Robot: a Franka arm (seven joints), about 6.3 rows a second.
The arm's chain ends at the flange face. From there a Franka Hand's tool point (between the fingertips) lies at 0.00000 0.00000 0.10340 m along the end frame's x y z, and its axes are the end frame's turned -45 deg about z.
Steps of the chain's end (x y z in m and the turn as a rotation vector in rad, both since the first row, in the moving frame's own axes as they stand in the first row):
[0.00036, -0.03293, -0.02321, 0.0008, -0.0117, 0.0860]
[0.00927, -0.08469, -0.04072, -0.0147, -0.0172, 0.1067]
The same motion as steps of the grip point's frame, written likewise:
[0.02278, -0.02398, -0.02322, 0.0088, -0.0077, 0.0860]
[0.06412, -0.05364, -0.04075, 0.0018, -0.0226, 0.1067]

